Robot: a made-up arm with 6 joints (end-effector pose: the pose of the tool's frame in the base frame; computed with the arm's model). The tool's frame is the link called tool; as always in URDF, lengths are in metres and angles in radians.
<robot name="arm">
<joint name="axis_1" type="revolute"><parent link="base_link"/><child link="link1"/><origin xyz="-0.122 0.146 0.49" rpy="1.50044 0.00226 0.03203"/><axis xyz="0 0 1"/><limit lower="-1.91" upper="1.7" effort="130" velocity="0.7"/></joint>
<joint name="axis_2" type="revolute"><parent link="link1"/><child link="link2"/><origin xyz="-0.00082 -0.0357 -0.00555" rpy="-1.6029 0 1.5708"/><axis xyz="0 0 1"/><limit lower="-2.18" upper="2.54" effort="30" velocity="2.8"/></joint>
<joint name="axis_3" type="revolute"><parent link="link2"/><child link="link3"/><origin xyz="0.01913 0.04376 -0.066" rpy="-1.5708 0 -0.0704"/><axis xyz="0 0 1"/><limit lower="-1.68" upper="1.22" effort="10" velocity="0.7"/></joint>
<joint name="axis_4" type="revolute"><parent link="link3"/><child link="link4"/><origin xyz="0.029 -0.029 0.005" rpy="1.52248 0.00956 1.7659"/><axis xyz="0 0 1"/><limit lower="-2.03" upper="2.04" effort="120" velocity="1.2"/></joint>
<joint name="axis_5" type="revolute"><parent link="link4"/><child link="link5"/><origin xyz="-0.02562 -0.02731 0.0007" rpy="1.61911 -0.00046 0.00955"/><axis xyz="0 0 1"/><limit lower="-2.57" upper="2.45" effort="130" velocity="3.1"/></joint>
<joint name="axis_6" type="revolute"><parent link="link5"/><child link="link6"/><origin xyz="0.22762 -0.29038 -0.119" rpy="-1.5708 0 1.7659"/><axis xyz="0 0 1"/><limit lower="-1" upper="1.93" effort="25" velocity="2.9"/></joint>
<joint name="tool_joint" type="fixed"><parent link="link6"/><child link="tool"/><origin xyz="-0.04 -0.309 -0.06" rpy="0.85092 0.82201 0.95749"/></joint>
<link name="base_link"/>
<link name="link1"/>
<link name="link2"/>
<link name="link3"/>
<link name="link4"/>
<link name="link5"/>
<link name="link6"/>
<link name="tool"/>
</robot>
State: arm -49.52 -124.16 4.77 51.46 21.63 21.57
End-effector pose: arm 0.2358 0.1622 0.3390 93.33 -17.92 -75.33
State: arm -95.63 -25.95 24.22 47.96 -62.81 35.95
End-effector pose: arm -0.4135 0.1860 0.5447 120.75 -24.98 83.00
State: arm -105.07 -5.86 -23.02 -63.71 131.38 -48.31
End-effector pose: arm 0.4583 -0.0363 0.4913 -47.76 -13.53 89.68
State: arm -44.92 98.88 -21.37 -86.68 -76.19 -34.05
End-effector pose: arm -0.4472 -0.3523 0.2532 -41.38 -23.63 -9.98
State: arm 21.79 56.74 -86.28 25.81 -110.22 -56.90
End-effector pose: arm -0.0601 -0.5044 0.3591 -36.87 -18.39 22.30
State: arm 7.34 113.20 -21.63 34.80 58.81 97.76
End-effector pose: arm -0.0896 0.3034 0.2083 147.51 55.41 23.10
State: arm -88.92 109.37 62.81 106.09 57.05 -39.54
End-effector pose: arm -0.7905 0.0433 0.4477 86.17 68.47 50.40
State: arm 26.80 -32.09 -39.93 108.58 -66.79 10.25
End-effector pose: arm 0.3437 0.2213 0.4772 -56.67 38.11 110.68
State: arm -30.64 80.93 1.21 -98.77 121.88 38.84
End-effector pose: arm -0.2433 0.5157 0.4078 123.09 45.03 37.74
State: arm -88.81 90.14 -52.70 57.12 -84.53 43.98
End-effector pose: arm -0.0337 -0.0134 0.2613 60.26 -0.11 -118.20
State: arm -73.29 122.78 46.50 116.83 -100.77 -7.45
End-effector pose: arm 0.2604 -0.0416 0.5436 -154.92 -58.26 159.38
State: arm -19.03 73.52 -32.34 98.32 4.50 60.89
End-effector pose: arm -0.1286 0.2429 0.1821 2.39 30.14 -171.65
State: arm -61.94 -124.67 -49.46 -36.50 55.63 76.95
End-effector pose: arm -0.3024 -0.0048 0.4634 -82.87 30.73 -113.62
